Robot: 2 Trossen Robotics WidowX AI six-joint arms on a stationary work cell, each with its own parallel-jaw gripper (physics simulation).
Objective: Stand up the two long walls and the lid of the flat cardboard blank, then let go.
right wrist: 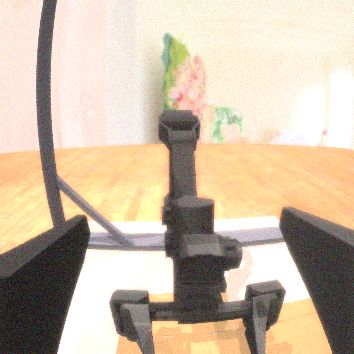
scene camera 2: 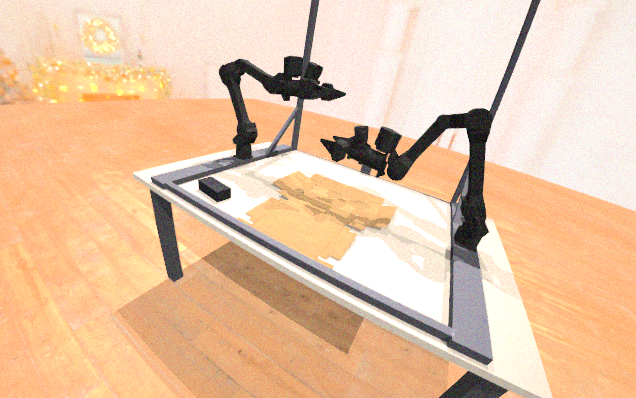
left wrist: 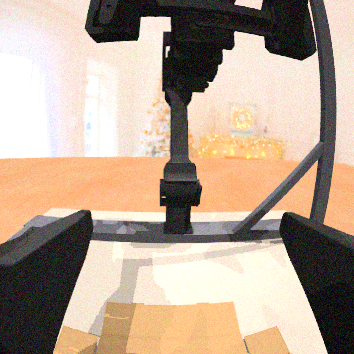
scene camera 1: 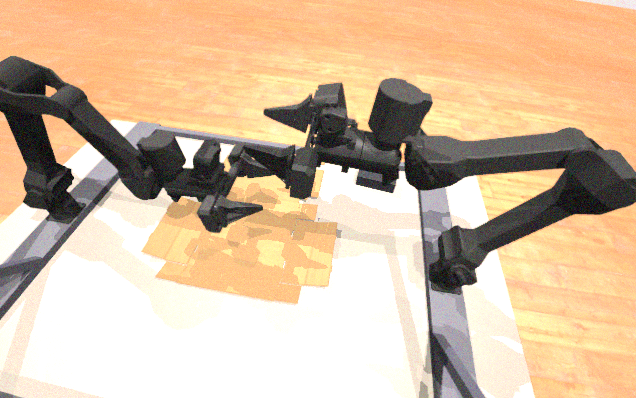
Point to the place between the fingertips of the right gripper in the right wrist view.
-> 186, 222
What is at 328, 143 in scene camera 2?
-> The left gripper.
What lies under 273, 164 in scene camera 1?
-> The right gripper.
